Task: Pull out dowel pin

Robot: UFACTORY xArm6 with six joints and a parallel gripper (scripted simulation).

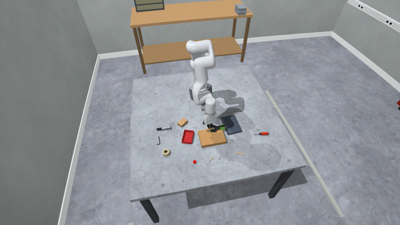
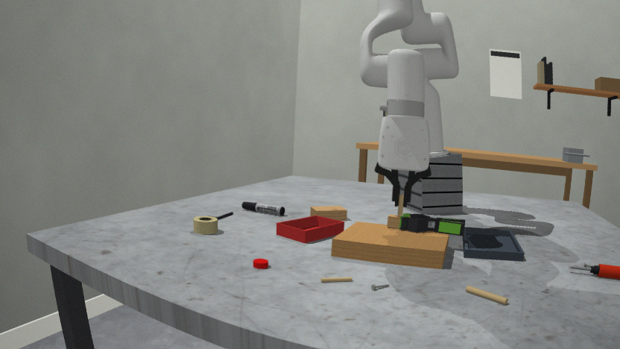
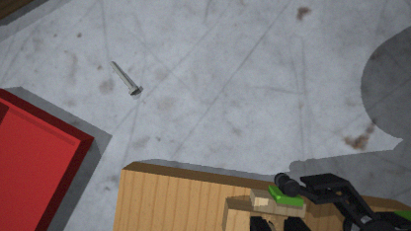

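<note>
My gripper is now 60 mm above the wooden block. Also, from my hand: red tray 180 mm to the right, 90 mm below, 40 mm ahead; bench board 70 mm below, 50 mm ahead, 10 mm to the left; dowel pin 20 mm below.
</note>
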